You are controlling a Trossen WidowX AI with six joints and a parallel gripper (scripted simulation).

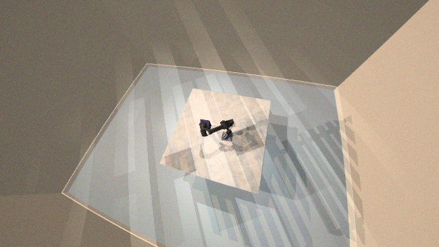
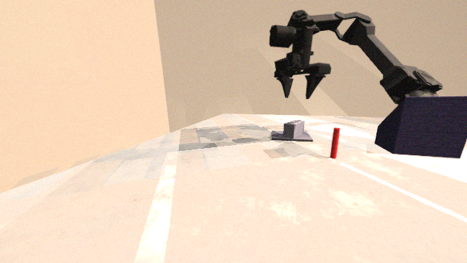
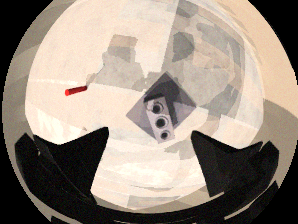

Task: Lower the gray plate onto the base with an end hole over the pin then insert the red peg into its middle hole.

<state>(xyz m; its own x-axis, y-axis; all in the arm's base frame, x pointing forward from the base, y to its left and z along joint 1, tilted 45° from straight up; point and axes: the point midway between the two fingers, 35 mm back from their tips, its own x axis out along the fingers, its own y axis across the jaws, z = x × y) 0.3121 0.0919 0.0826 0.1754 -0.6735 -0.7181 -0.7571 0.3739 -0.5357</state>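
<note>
My gripper tip is now 110 mm past the red peg, 140 mm to the right of it and 110 mm above it. Also, from my gripper tip: square base: 10 mm ahead, 20 mm to the right, 140 mm below; gray plate: 40 mm to the right, 100 mm below.
</note>
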